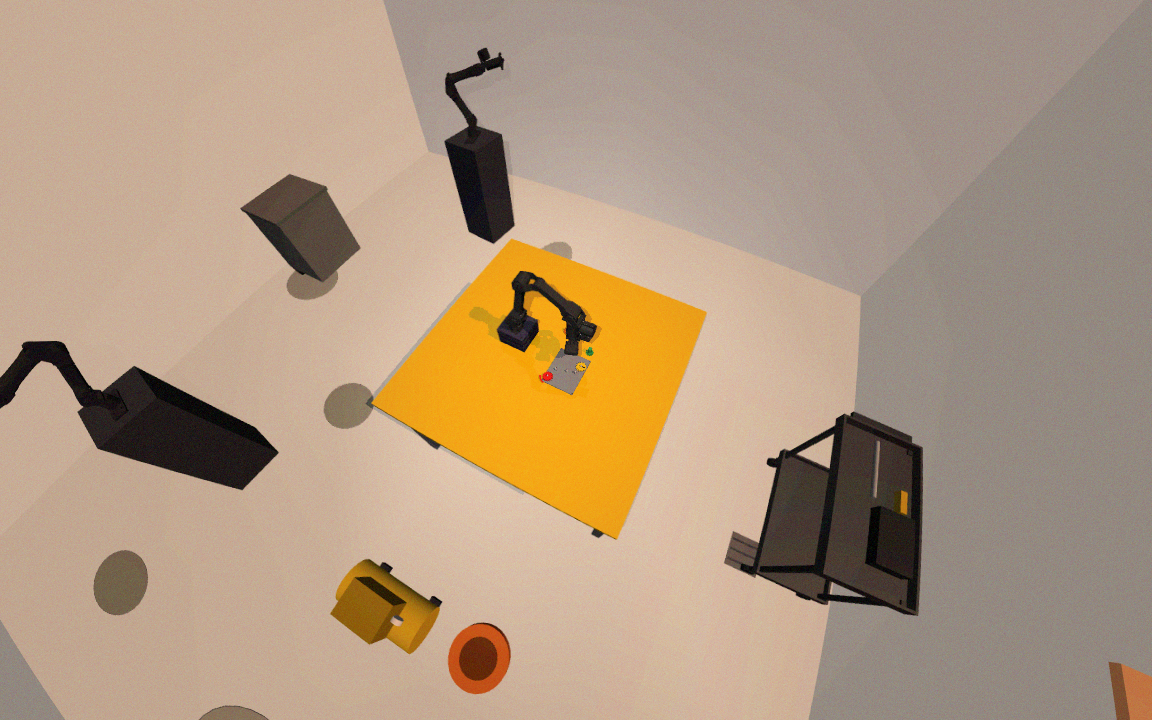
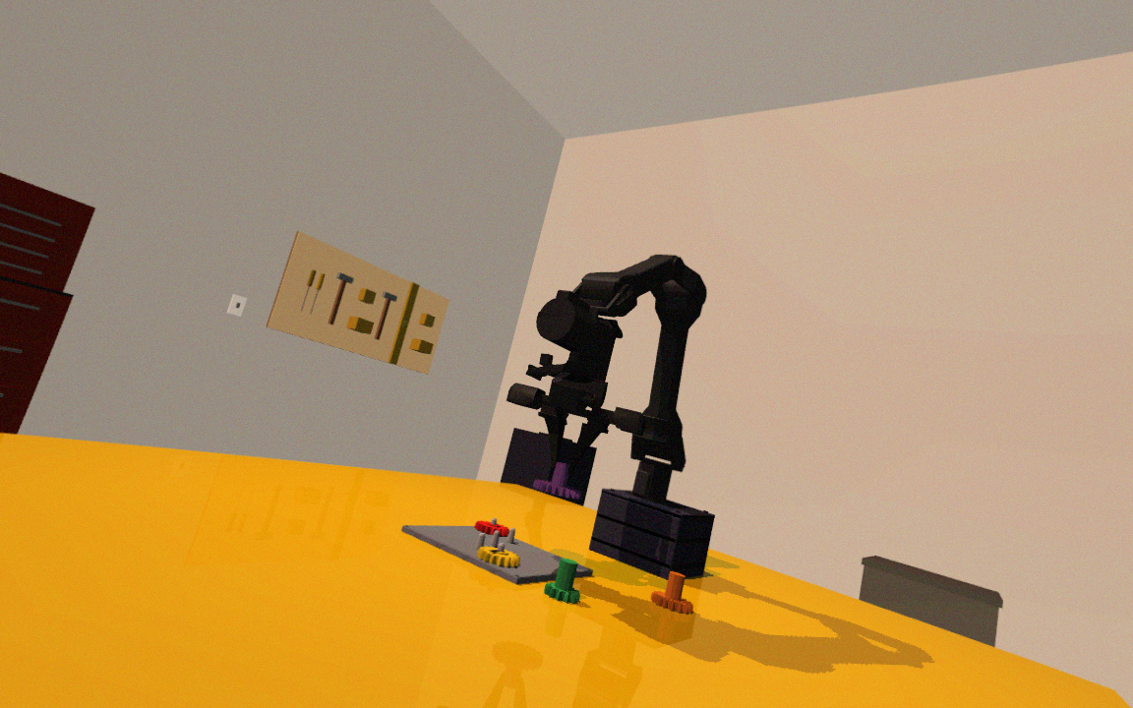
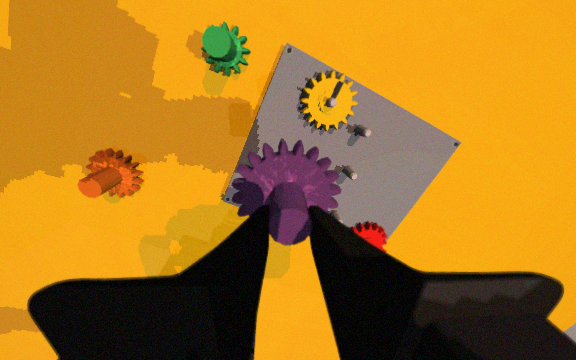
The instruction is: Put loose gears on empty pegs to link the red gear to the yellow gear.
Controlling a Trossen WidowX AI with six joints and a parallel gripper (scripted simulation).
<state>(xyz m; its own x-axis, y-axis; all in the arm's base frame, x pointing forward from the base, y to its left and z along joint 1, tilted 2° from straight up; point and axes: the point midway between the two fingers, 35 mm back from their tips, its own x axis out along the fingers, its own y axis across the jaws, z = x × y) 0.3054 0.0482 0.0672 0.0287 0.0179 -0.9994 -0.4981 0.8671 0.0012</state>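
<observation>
Now: gripper tip 11 cm past the orange gear, 14 cm to the right of it and 11 cm above it. The rest, counted from my gripper tip: green gear 5 cm ahead, 9 cm to the left, 11 cm below; red gear 4 cm behind, 15 cm to the right, 11 cm below; purple gear 1 cm below.
</observation>
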